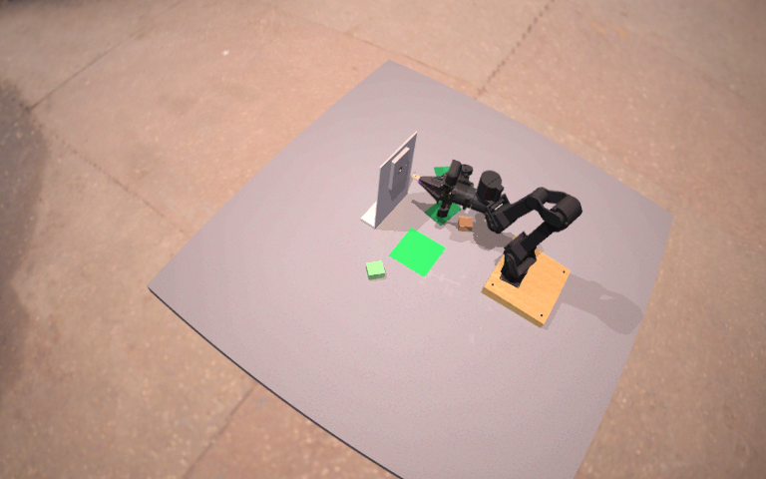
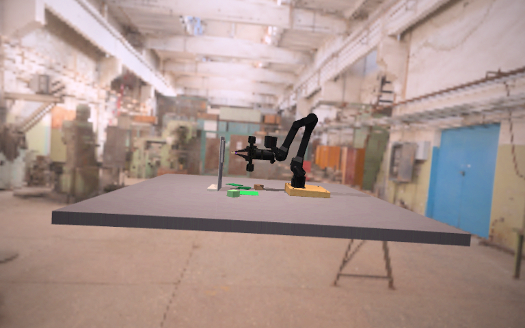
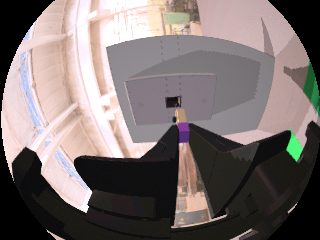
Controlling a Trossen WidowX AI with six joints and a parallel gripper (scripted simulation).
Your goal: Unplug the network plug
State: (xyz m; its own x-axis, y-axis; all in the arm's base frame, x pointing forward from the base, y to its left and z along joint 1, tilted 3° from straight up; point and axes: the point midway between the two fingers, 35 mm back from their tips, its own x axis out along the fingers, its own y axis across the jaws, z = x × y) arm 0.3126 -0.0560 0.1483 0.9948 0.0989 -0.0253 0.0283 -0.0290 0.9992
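Now: the bright green marked square 20 cm below my gripper tip, 9 cm to the left of it and 6 cm behind it. The rest, counted from my gripper tip: purple plug: 1 cm ahead; then white upright panel: 8 cm ahead, 7 cm below, 1 cm to the right; then darker green square: 20 cm below, 9 cm to the right, 7 cm behind.
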